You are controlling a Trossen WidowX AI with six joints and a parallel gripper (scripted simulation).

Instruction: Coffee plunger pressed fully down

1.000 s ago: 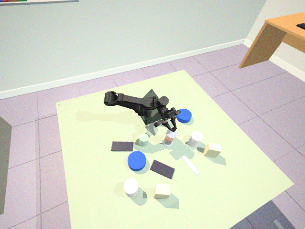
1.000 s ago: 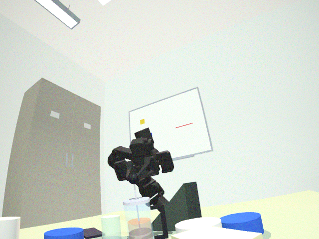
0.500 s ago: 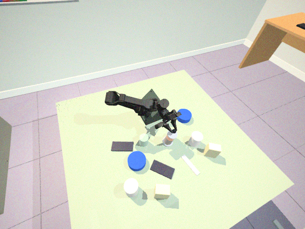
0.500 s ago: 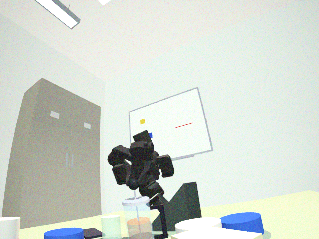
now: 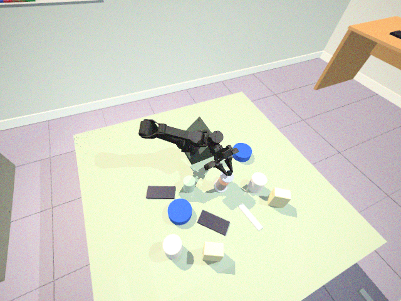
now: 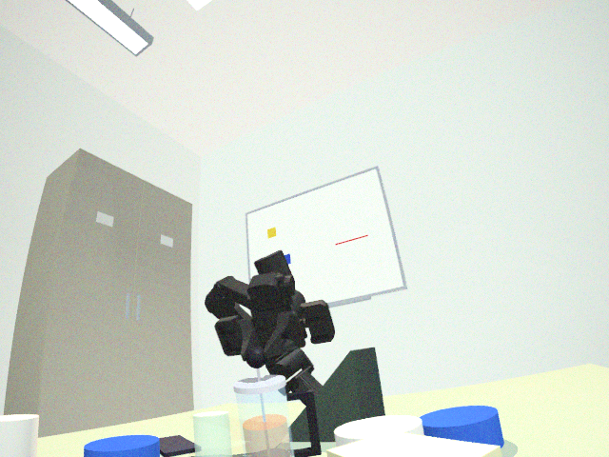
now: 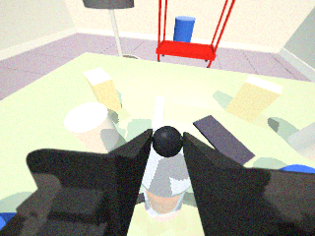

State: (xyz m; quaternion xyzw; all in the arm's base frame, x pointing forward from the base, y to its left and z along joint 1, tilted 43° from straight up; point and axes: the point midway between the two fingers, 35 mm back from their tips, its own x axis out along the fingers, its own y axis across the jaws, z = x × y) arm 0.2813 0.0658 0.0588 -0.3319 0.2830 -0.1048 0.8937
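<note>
The coffee press is 3 cm behind my gripper tip, 1 cm to the left of it and 8 cm below it. From my gripper tip the other things lie so: pale green cup (12 cm behind, 16 cm to the right, 13 cm below).
</note>
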